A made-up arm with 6 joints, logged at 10 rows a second.
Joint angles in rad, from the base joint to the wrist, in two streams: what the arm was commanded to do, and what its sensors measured. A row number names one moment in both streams.
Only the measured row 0 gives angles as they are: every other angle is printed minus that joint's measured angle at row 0.
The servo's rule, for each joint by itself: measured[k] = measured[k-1] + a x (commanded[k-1-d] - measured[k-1]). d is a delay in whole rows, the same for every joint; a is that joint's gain. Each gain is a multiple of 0.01, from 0.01 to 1. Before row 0 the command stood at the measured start. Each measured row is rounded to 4 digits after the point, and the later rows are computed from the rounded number. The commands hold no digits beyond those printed.
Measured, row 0:
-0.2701, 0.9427, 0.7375, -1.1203, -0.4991, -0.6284
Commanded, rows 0 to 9:
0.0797, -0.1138, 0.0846, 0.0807, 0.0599, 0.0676
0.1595, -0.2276, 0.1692, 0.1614, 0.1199, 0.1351
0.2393, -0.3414, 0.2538, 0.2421, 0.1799, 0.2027
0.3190, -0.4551, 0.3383, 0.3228, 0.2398, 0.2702
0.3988, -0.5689, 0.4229, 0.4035, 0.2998, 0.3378
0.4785, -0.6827, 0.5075, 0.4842, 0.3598, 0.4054
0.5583, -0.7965, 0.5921, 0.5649, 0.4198, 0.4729
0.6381, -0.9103, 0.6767, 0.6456, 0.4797, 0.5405
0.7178, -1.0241, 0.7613, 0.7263, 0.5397, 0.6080
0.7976, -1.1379, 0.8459, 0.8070, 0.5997, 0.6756
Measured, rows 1 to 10:
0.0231, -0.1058, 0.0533, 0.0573, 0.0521, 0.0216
0.0627, -0.2191, 0.1263, 0.1312, 0.1111, 0.0579
0.1139, -0.3328, 0.2066, 0.2099, 0.1710, 0.1042
0.1734, -0.4465, 0.2896, 0.2901, 0.2309, 0.1573
0.2388, -0.5603, 0.3736, 0.3706, 0.2908, 0.2151
0.3083, -0.6741, 0.4580, 0.4513, 0.3508, 0.2760
0.3808, -0.7879, 0.5425, 0.5320, 0.4108, 0.3390
0.4554, -0.9017, 0.6270, 0.6127, 0.4707, 0.4035
0.5315, -1.0155, 0.7116, 0.6934, 0.5307, 0.4689
0.6087, -1.1293, 0.7962, 0.7741, 0.5907, 0.5350
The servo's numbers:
d 0
a 0.29 0.93 0.63 0.71 0.87 0.32

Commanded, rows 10 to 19:
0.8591, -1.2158, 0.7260, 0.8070, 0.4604, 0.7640
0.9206, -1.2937, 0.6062, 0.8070, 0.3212, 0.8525
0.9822, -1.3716, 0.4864, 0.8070, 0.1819, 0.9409
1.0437, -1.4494, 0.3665, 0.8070, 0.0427, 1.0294
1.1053, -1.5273, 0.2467, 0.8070, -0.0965, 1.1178
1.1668, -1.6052, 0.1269, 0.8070, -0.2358, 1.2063
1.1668, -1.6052, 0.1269, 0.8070, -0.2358, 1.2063
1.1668, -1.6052, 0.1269, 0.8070, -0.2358, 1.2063
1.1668, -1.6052, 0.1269, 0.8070, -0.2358, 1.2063
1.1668, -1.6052, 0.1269, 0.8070, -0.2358, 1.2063
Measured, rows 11 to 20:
0.6813, -1.2097, 0.7520, 0.7975, 0.4773, 0.6083
0.7507, -1.2878, 0.6601, 0.8042, 0.3415, 0.6864
0.8178, -1.3657, 0.5507, 0.8062, 0.2026, 0.7678
0.8833, -1.4435, 0.4347, 0.8068, 0.0635, 0.8515
0.9477, -1.5214, 0.3163, 0.8069, -0.0757, 0.9367
1.0112, -1.5993, 0.1970, 0.8070, -0.2150, 1.0230
1.0563, -1.6048, 0.1528, 0.8070, -0.2331, 1.0817
1.0883, -1.6052, 0.1365, 0.8070, -0.2354, 1.1216
1.1111, -1.6052, 0.1305, 0.8070, -0.2357, 1.1487
1.1273, -1.6052, 0.1282, 0.8070, -0.2358, 1.1671

